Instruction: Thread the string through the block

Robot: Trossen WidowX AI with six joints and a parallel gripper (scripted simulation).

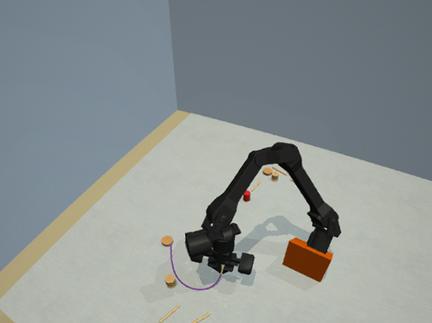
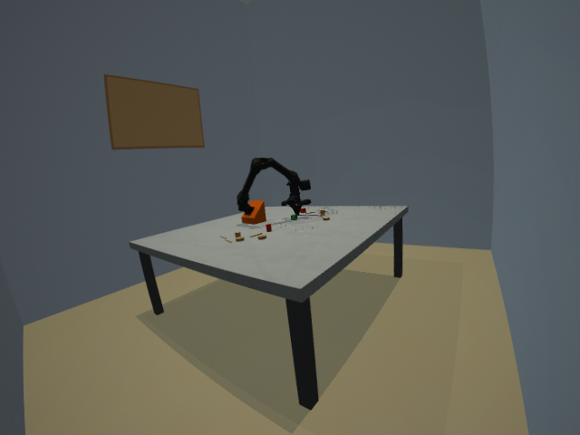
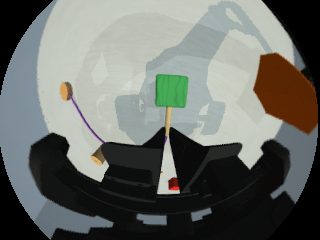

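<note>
Right now the green block is 2 cm ahead of my gripper tip and 5 cm to the right of it. Also, from my gripper tip: red cube (11 cm behind, 17 cm to the left); then thin wooden stick (1 cm to the right); then red cylinder (11 cm ahead, 33 cm to the right).
</note>
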